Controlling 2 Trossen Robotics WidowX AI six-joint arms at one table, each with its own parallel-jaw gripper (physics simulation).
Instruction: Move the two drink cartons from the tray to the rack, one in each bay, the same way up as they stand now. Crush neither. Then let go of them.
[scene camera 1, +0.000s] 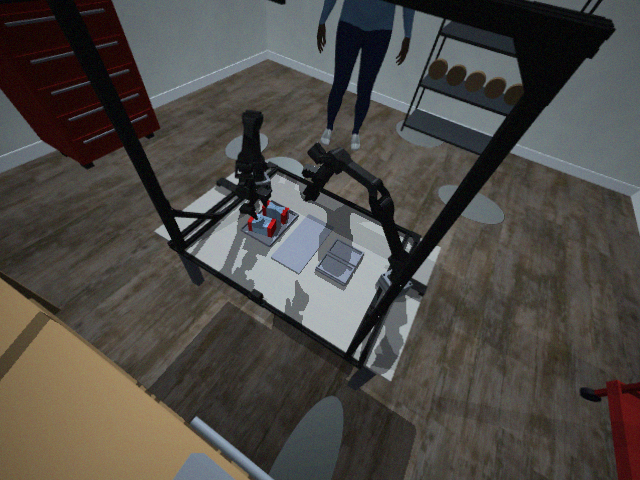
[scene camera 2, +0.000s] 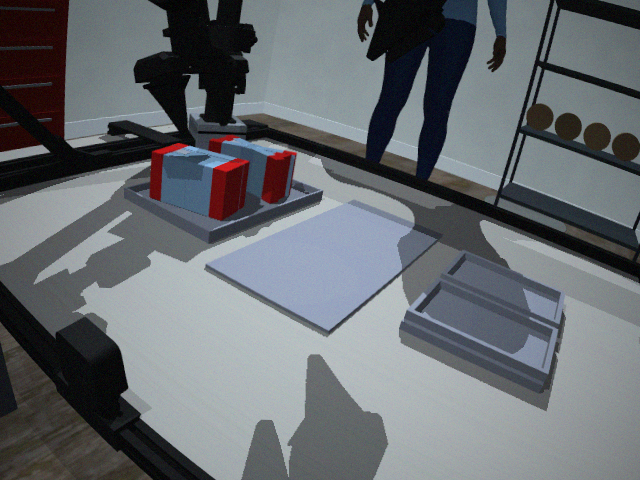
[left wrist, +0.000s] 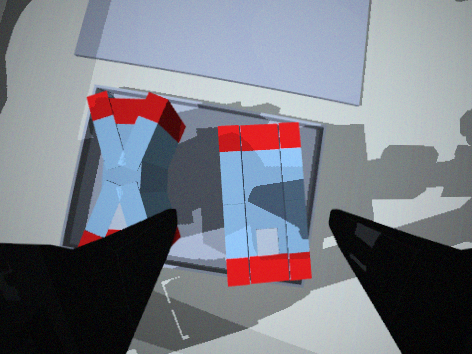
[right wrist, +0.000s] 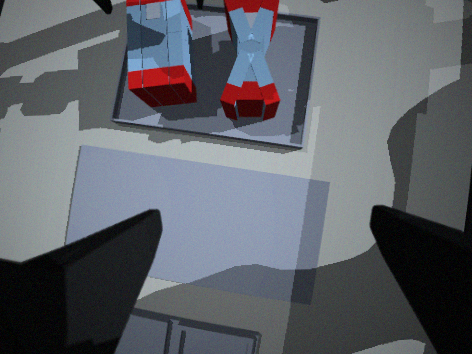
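Pixels of known places: left gripper, fingertip midpoint: (scene camera 1: 261, 213) (scene camera 2: 205, 129) (left wrist: 253, 216) (right wrist: 154, 8); right gripper, fingertip midpoint: (scene camera 2: 379, 60) (right wrist: 265, 218); left arm's base at its link origin: (scene camera 1: 259, 177).
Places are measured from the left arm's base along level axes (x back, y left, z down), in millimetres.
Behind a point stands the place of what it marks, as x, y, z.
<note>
A full, box-shaped red and blue carton (scene camera 1: 262, 225) @[-351, -109, -18] (scene camera 2: 186, 180) @[-345, -122, 8] (left wrist: 264, 200) @[-322, -100, -18] (right wrist: 157, 45) @[-328, -89, -18] and a carton with a pinched waist (scene camera 1: 276, 212) @[-281, -11, 0] (scene camera 2: 254, 162) @[-287, -9, 0] (left wrist: 120, 175) @[-264, -7, -18] (right wrist: 250, 60) @[-277, 3, -18] stand apart in the grey tray (scene camera 2: 170, 217) @[-374, -146, 48] (left wrist: 197, 247) @[-242, -91, 50] (right wrist: 290, 100) @[-259, 57, 50]. The two-bay rack (scene camera 1: 330, 277) @[-701, 83, 47] (scene camera 2: 475, 352) @[-698, 85, 45] (right wrist: 171, 332) @[-589, 139, 46] holds no carton. My left gripper (scene camera 1: 260, 207) @[-308, -95, -53] (left wrist: 253, 216) @[-308, -95, -53] is open above the tray; in the left wrist view the full carton shows between its fingers, and one finger hides part of the pinched one. My right gripper (scene camera 1: 310, 197) @[-385, 106, -183] (right wrist: 265, 218) @[-385, 106, -183] is open, raised above the table's far side.
A thin flat blue-grey plate (scene camera 1: 302, 242) (scene camera 2: 320, 263) (left wrist: 225, 40) (right wrist: 200, 200) lies between tray and rack. A black frame with uprights surrounds the table. A black block (scene camera 2: 90, 356) @[-682, -249, 2] stands on its near rail. A person (scene camera 1: 361, 56) stands behind the table.
</note>
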